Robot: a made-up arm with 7 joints.
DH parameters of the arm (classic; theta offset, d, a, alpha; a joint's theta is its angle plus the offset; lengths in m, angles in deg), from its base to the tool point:
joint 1: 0 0.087 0.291 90
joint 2: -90 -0.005 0.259 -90
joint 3: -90 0.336 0.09 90
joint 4: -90 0.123 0.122 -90
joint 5: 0 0.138 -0.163 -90
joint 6: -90 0.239 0.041 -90
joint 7: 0 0.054 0.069 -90
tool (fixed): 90 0.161 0 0
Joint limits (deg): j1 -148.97..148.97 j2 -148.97..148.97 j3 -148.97..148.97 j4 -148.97..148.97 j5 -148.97..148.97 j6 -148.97..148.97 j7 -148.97..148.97
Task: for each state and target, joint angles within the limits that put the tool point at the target. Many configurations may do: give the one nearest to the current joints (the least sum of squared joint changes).
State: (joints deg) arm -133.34 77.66 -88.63 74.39 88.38 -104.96 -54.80
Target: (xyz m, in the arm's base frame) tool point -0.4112 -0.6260 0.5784
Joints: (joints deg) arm -148.97 88.46 -86.51 73.50 54.01 -115.48 -52.95
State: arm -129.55 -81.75 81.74 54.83 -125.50 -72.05 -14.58
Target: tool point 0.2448 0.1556 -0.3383
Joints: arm -135.01 -67.19 86.57 30.66 -116.59 -81.80 -2.98
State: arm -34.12 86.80 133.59 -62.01 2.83 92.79 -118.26
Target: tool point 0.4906 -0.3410 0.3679
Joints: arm -61.34 87.07 126.58 -60.14 17.47 100.27 -118.36
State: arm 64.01 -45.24 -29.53 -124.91 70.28 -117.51 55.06
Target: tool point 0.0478 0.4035 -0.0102
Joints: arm 70.52 -33.82 -23.65 -111.78 73.62 -125.29 52.14
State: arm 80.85 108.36 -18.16 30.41 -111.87 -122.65 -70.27
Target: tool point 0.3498 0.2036 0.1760
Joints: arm 96.45 97.05 -55.57 54.69 -119.00 -124.78 -57.84
